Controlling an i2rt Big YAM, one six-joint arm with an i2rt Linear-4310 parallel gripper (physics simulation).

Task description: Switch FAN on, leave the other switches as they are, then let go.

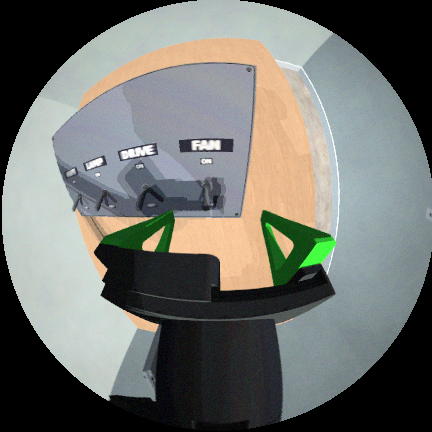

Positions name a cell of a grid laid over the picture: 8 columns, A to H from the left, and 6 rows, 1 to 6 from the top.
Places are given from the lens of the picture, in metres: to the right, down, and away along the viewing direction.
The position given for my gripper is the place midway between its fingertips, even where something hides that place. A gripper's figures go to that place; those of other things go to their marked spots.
my gripper (E3): 0.00, 0.00, 0.13
grey switch panel (D2): -0.07, -0.12, 0.16
